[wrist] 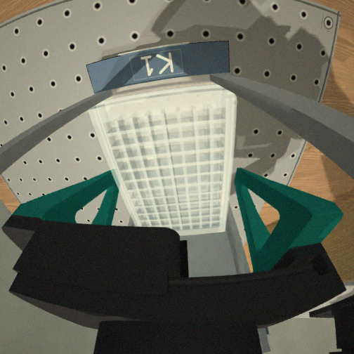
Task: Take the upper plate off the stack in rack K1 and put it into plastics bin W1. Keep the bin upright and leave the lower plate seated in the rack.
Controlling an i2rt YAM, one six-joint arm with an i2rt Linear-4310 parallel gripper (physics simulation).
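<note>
The upper plate, pale and translucent with a grid of square wells, lies flat in rack K1, whose blue label strip stands at its far end. The lower plate cannot be told apart beneath it. My gripper is open, its two green fingers standing wide on the left and right of the plate, with a gap on each side. Nothing is held between them. Bin W1 cannot be made out in this view.
The rack stands on a grey perforated board with wood surface beyond its right edge. Grey rails slant outward at both sides of the rack. A black object and pale surfaces show at the lower right.
</note>
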